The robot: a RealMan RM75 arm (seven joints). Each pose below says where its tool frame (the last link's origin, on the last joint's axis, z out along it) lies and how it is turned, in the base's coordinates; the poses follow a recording.
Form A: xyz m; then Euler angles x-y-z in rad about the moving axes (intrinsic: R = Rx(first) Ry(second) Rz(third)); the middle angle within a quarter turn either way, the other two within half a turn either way.
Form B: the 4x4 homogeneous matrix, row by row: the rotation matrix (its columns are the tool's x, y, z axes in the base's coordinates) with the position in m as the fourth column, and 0 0 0 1 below. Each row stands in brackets. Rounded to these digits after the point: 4 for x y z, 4 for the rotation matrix.
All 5 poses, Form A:
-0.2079 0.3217 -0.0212 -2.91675 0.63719 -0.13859
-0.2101 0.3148 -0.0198 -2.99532 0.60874 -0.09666
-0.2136 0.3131 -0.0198 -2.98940 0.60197 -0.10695
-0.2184 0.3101 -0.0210 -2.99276 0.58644 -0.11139
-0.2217 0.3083 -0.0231 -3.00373 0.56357 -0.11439
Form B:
[[0.7961 0.1110 0.5949 -0.2079], [0.0033 -0.9838 0.1792 0.3217], [0.6052 -0.1407 -0.7835 -0.0212], [0 0 0 1]]
[[0.8165 0.0792 0.5718 -0.2101], [0.0125 -0.9927 0.1196 0.3148], [0.5772 -0.0905 -0.8116 -0.0198], [0 0 0 1]]
[[0.8195 0.0880 0.5663 -0.2136], [0.0202 -0.9920 0.1250 0.3131], [0.5727 -0.0910 -0.8147 -0.0198], [0 0 0 1]]
[[0.8278 0.0926 0.5534 -0.2184], [0.0284 -0.9919 0.1235 0.3101], [0.5604 -0.0865 -0.8237 -0.0210], [0 0 0 1]]
[[0.8398 0.0965 0.5342 -0.2217], [0.0401 -0.9924 0.1162 0.3083], [0.5414 -0.0761 -0.8373 -0.0231], [0 0 0 1]]

